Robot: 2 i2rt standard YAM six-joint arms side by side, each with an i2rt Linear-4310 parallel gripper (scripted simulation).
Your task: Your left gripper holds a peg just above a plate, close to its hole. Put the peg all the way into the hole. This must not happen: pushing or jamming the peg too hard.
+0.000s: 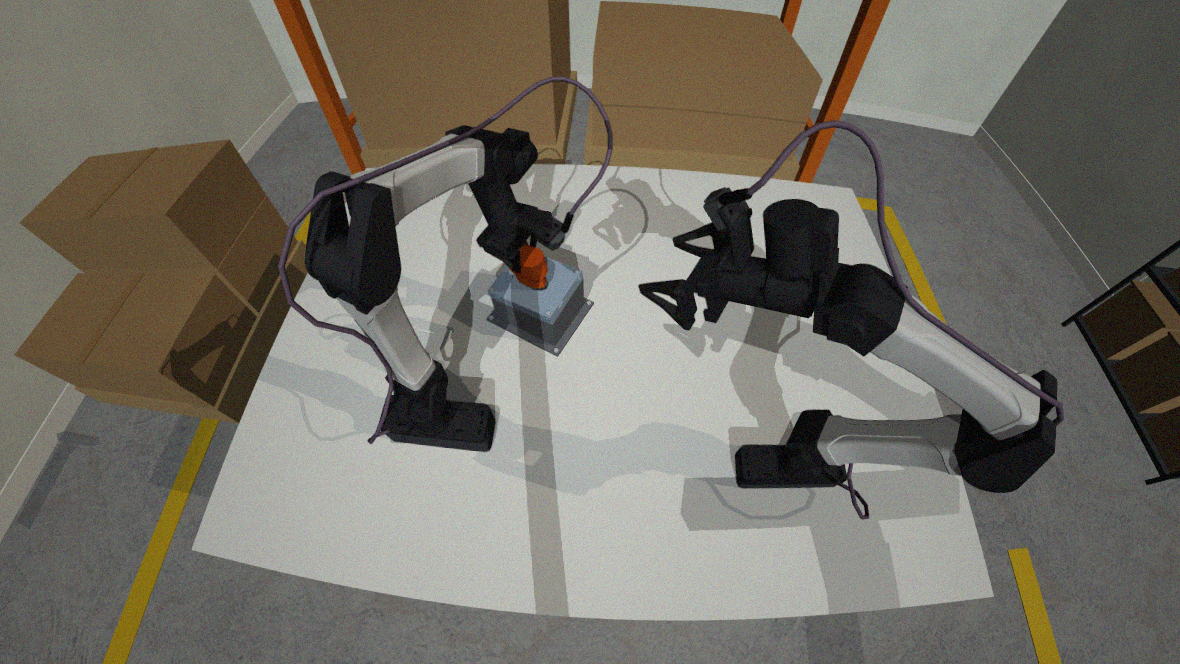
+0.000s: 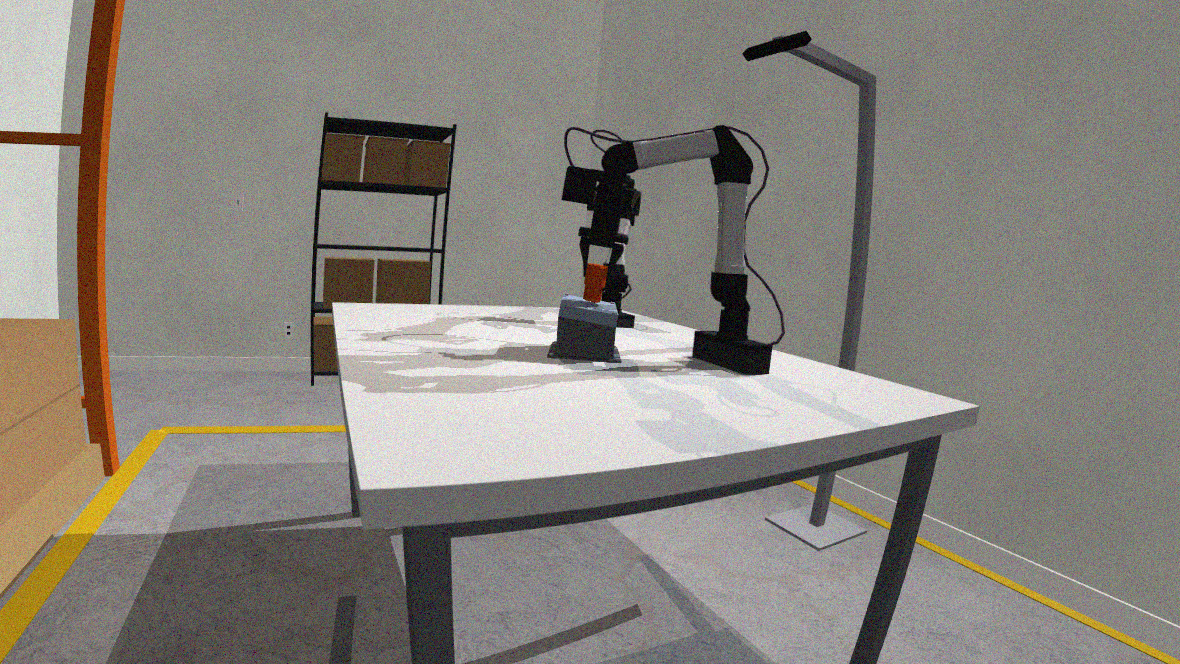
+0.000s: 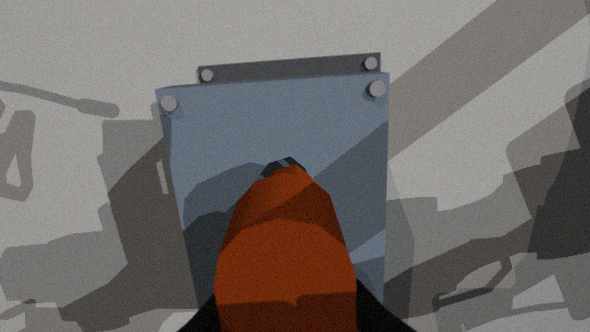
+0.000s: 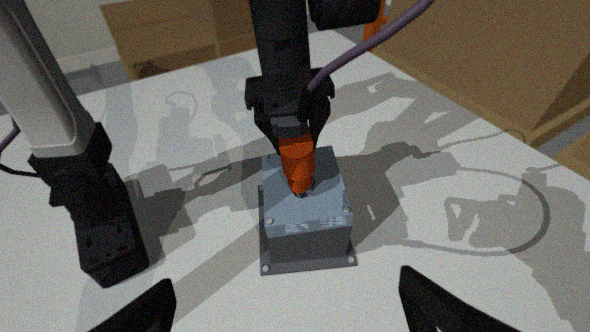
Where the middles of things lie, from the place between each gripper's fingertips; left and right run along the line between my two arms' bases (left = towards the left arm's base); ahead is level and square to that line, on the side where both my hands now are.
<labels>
Right now the blue-grey plate point(image 1: 562, 281) is 80 mm below my left hand, 10 mm to the right of it and 10 mm ahead of it. Round my left hand: orange peg point(image 1: 533, 265): 20 mm below, 10 mm to the right.
The orange peg is 23 cm to the left of my right hand point(image 1: 657, 264), 18 cm below it and 13 cm ahead of it. The rest, counted from my right hand: blue-grey plate 25 cm below, 22 cm to the left, 14 cm ahead.
</labels>
